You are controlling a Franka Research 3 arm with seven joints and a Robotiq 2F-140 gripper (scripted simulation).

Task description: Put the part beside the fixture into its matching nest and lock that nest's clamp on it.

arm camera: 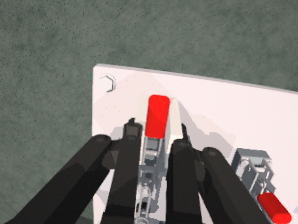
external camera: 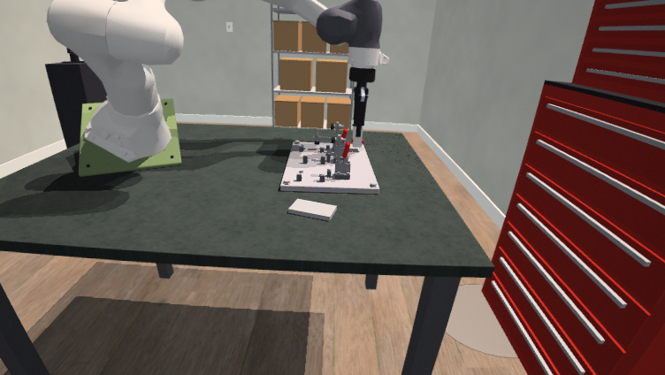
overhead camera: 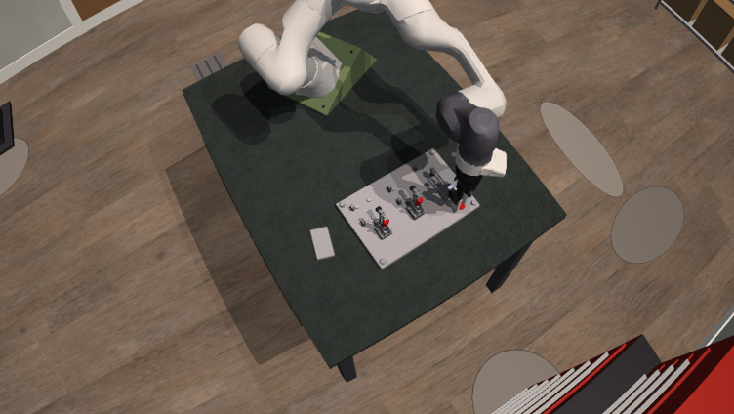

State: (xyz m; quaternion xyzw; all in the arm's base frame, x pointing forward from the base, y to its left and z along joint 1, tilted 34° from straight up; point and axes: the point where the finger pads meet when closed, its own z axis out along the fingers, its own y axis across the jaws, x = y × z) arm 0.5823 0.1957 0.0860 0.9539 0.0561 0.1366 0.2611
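My gripper is now 60 mm past the clamp and 20 mm above it. The rest, counted from my hand: light grey fixture plate: 80 mm behind, 110 mm to the right, 60 mm below; part: 110 mm behind, 380 mm to the right, 60 mm below.
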